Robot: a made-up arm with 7 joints.
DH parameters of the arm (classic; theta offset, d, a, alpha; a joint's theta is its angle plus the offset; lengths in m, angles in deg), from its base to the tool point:
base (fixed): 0 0 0 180
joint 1: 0 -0.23 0 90
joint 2: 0 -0.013 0 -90
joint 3: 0 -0.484 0 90
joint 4: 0 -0.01 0 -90
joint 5: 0 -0.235 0 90
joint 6: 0 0 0 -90
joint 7: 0 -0.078 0 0
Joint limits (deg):
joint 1: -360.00..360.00
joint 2: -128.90..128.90
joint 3: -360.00..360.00
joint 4: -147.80..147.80
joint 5: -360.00..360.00
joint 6: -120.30..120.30
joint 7: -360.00..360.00
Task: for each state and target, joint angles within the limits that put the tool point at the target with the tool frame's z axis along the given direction. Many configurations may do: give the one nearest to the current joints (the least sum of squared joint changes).
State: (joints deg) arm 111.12 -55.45 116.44 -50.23 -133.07 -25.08 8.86
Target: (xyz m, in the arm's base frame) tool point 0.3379 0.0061 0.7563 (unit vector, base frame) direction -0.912 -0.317 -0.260
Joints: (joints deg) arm 130.32 -20.95 100.71 -78.91 -121.19 -63.13 8.86
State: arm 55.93 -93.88 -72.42 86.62 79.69 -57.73 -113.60
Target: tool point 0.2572 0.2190 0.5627 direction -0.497 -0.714 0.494
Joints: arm 95.57 -34.84 -76.63 108.44 84.67 -79.33 -113.60
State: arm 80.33 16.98 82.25 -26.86 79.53 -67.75 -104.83
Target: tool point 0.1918 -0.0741 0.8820 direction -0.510 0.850 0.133
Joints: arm 66.32 6.32 91.86 -39.30 82.09 -85.33 -104.83
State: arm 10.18 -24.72 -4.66 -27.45 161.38 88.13 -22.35
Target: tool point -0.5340 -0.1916 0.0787 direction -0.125 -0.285 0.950
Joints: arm -23.64 -75.11 11.42 -75.09 183.10 42.70 -22.35
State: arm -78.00 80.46 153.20 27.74 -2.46 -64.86 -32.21
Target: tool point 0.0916 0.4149 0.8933 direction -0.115 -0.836 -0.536
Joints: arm -78.70 32.56 162.53 7.37 8.36 -32.41 -32.21
